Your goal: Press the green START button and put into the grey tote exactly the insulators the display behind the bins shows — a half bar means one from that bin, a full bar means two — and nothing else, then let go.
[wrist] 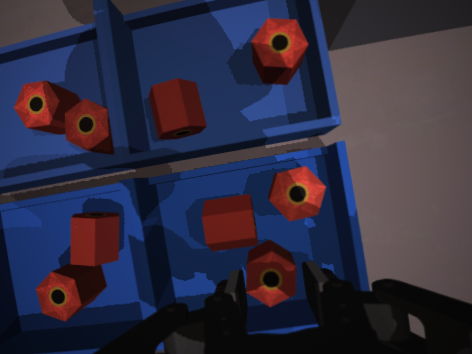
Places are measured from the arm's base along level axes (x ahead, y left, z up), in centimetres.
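Pixels of known places: gripper, fingertip midpoint: (pixel 274 282).
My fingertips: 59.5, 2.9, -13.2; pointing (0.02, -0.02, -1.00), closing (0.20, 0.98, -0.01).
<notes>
Ahead of a thing's pixels: the offset from my fingertips to its top centre, as dx, dy, dz. "spot": to the spot under its first point.
My gripper (pixel 274 282) is partly open above the lower right blue bin @[spot: -3.1, +4.8, +2.8] (pixel 352 210), its fingers on either side of an upright red hexagonal insulator @[-1.1, +0.1, +2.5] (pixel 270 262) in the view, not closed on it. In the same bin, a second insulator @[-4.7, +2.7, +2.5] (pixel 297 193) stands upright and a third @[-4.2, -1.0, +2.4] (pixel 230 222) lies on its side. The upper right bin @[spot: -8.4, +5.5, +2.6] (pixel 327 100) holds a standing insulator @[-11.9, +4.4, +2.5] (pixel 279 47) and a lying one @[-11.0, -1.8, +2.4] (pixel 178 108). The START button, the display and the tote's inside do not show.
The upper left bin holds two insulators @[-13.8, -8.7, +2.5] (pixel 37 106) @[-11.7, -6.3, +2.5] (pixel 86 125). The lower left bin holds two more @[-6.0, -8.7, +2.4] (pixel 95 240) @[-3.6, -11.0, +2.5] (pixel 60 295). Blue dividers @[spot: -13.4, -4.0, +2.8] (pixel 112 75) separate the bins. A dark grey wall (pixel 415 20) shows at the top right, beyond the bins.
</notes>
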